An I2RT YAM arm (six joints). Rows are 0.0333 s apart.
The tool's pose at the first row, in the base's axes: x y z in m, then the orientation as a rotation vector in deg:
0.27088, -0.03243, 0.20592, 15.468, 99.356, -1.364
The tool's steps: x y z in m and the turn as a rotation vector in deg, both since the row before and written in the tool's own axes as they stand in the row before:
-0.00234, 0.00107, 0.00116, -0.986, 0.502, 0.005
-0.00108, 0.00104, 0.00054, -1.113, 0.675, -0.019
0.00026, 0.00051, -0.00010, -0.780, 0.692, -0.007
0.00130, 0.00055, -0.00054, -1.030, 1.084, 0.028
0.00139, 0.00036, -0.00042, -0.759, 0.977, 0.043
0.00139, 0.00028, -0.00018, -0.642, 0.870, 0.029
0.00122, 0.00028, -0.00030, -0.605, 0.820, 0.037
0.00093, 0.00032, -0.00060, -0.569, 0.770, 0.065
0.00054, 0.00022, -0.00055, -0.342, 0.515, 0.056
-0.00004, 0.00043, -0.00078, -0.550, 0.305, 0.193
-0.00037, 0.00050, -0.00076, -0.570, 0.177, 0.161
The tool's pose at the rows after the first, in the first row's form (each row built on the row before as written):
0.27257, -0.03197, 0.20813, 14.773, 99.822, -0.438
0.27345, -0.03122, 0.20922, 13.968, 100.452, 0.606
0.27339, -0.03066, 0.20906, 13.414, 101.106, 1.371
0.27270, -0.02984, 0.20799, 12.715, 102.128, 2.433
0.27205, -0.02921, 0.20680, 12.219, 103.051, 3.256
0.27160, -0.02868, 0.20555, 11.790, 103.873, 3.955
0.27105, -0.02817, 0.20450, 11.392, 104.644, 4.623
0.27027, -0.02766, 0.20382, 11.043, 105.363, 5.275
0.26962, -0.02733, 0.20349, 10.847, 105.844, 5.686
0.26892, -0.02689, 0.20382, 10.636, 106.087, 6.361
0.26833, -0.02645, 0.20447, 10.384, 106.201, 7.019

